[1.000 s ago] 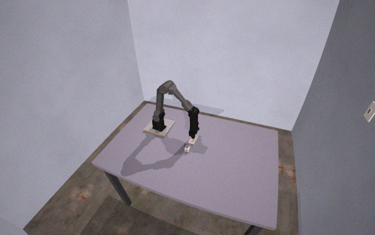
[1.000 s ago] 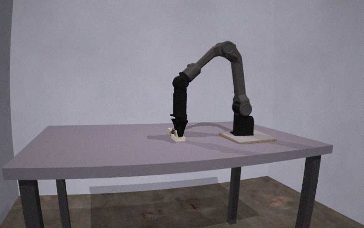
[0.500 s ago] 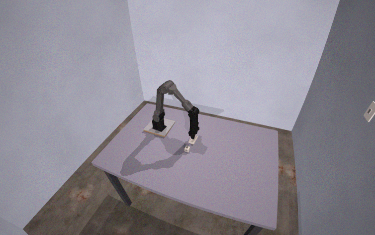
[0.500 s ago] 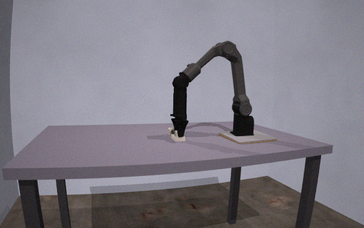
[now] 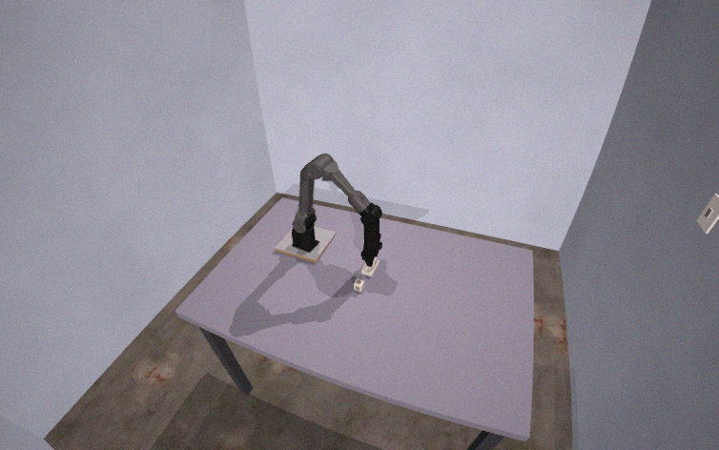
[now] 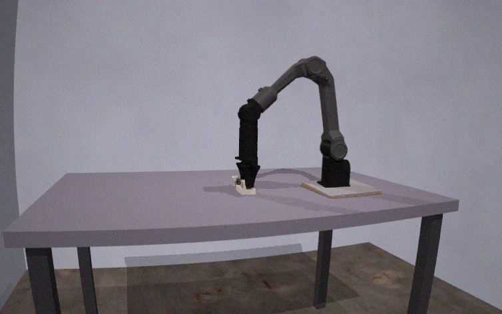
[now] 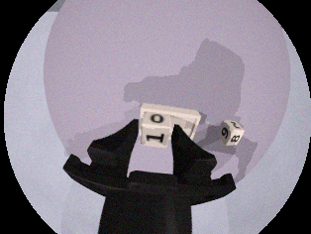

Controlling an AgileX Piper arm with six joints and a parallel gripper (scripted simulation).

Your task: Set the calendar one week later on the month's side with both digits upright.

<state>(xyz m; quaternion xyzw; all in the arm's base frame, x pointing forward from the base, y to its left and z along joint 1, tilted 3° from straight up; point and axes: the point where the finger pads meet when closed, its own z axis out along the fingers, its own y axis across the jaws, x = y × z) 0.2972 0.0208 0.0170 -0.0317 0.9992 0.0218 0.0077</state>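
My gripper is now 2 cm to the left of the tray and 2 cm above it. Round my hand: cream cube (13 cm to the right, 1 cm below, 1 cm ahead).
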